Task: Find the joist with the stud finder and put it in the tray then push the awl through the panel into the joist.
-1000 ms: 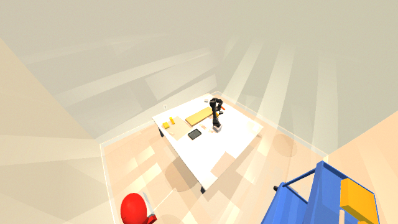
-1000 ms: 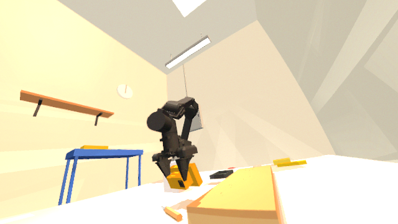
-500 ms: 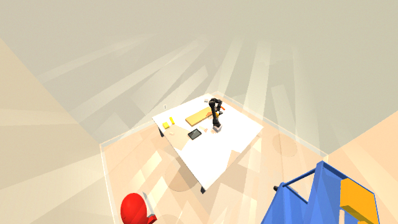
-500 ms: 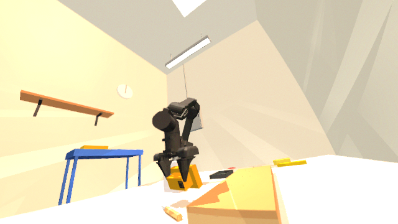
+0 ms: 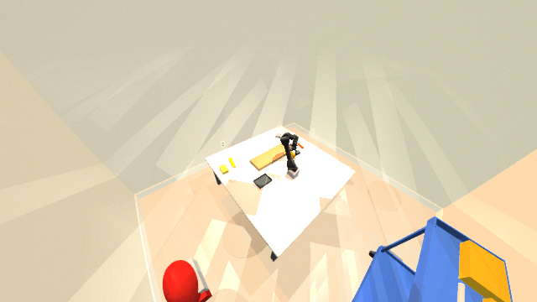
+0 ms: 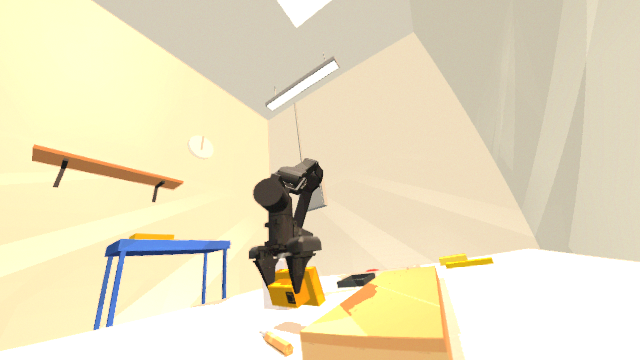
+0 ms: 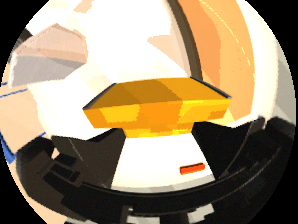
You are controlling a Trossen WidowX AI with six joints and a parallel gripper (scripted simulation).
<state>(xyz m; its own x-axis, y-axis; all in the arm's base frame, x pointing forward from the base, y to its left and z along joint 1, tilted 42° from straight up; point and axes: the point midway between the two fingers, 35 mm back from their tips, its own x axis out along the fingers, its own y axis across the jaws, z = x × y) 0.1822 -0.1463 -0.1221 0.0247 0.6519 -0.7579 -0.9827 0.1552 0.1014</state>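
My gripper tip is now 20 mm short of the orange stud finder. From my gripper tip the other things lie so: awl (10 mm behind, 30 mm to the right, 70 mm below); dark tray (30 mm behind, 500 mm to the left, 60 mm below).
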